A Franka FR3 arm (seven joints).
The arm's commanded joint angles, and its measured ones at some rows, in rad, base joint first. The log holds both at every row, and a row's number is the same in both.
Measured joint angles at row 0: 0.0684 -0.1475 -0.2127 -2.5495 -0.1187 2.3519 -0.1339
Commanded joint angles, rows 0 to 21: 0.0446 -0.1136 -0.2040 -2.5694 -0.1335 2.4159 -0.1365; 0.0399 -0.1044 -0.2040 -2.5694 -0.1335 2.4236 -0.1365; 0.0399 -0.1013 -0.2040 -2.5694 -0.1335 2.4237 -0.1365; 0.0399 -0.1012 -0.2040 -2.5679 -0.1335 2.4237 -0.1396; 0.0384 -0.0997 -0.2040 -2.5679 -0.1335 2.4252 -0.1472; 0.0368 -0.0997 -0.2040 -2.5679 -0.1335 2.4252 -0.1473; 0.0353 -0.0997 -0.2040 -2.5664 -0.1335 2.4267 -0.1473; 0.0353 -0.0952 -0.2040 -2.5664 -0.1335 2.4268 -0.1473; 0.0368 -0.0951 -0.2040 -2.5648 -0.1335 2.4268 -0.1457; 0.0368 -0.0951 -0.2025 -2.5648 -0.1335 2.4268 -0.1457; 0.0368 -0.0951 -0.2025 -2.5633 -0.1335 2.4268 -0.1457; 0.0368 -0.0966 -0.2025 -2.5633 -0.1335 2.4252 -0.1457; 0.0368 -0.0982 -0.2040 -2.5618 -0.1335 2.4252 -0.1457; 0.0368 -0.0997 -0.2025 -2.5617 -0.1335 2.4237 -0.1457; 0.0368 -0.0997 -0.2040 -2.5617 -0.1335 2.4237 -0.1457; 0.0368 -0.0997 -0.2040 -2.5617 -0.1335 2.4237 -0.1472; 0.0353 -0.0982 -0.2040 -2.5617 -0.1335 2.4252 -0.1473; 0.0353 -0.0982 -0.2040 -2.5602 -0.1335 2.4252 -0.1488; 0.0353 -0.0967 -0.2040 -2.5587 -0.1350 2.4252 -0.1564; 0.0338 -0.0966 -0.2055 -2.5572 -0.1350 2.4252 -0.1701; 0.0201 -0.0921 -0.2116 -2.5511 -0.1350 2.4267 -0.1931; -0.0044 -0.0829 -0.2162 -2.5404 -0.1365 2.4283 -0.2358
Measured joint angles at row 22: 0.0523 -0.1072 -0.2135 -2.5504 -0.1277 2.4026 -0.1461
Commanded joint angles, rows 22 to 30: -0.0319 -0.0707 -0.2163 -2.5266 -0.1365 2.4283 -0.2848; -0.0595 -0.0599 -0.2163 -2.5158 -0.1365 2.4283 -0.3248; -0.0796 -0.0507 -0.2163 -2.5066 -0.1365 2.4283 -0.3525; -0.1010 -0.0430 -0.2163 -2.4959 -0.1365 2.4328 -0.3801; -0.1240 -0.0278 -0.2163 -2.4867 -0.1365 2.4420 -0.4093; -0.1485 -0.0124 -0.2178 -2.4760 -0.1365 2.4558 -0.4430; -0.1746 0.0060 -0.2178 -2.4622 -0.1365 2.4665 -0.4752; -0.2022 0.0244 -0.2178 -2.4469 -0.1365 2.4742 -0.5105; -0.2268 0.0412 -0.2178 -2.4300 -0.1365 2.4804 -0.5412
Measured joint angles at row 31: -0.1485 -0.0442 -0.2262 -2.4858 -0.1297 2.4440 -0.4459
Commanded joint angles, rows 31 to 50: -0.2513 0.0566 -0.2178 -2.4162 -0.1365 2.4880 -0.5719; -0.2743 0.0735 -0.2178 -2.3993 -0.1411 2.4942 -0.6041; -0.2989 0.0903 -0.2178 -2.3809 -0.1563 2.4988 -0.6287; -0.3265 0.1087 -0.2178 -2.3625 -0.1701 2.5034 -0.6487; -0.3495 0.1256 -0.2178 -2.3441 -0.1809 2.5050 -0.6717; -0.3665 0.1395 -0.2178 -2.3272 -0.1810 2.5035 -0.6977; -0.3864 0.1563 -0.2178 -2.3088 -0.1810 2.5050 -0.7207; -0.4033 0.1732 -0.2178 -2.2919 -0.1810 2.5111 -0.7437; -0.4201 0.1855 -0.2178 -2.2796 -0.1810 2.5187 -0.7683; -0.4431 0.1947 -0.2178 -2.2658 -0.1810 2.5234 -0.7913; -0.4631 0.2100 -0.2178 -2.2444 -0.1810 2.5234 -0.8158; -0.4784 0.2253 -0.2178 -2.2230 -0.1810 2.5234 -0.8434; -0.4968 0.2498 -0.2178 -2.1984 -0.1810 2.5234 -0.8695; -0.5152 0.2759 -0.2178 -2.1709 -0.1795 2.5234 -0.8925; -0.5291 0.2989 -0.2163 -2.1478 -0.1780 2.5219 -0.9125; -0.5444 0.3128 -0.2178 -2.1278 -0.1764 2.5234 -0.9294; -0.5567 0.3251 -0.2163 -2.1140 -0.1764 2.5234 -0.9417; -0.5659 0.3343 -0.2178 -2.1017 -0.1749 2.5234 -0.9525; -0.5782 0.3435 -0.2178 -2.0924 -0.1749 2.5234 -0.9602; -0.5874 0.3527 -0.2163 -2.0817 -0.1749 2.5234 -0.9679
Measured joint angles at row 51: -0.5358 0.2594 -0.2268 -2.1399 -0.1654 2.5152 -0.9331
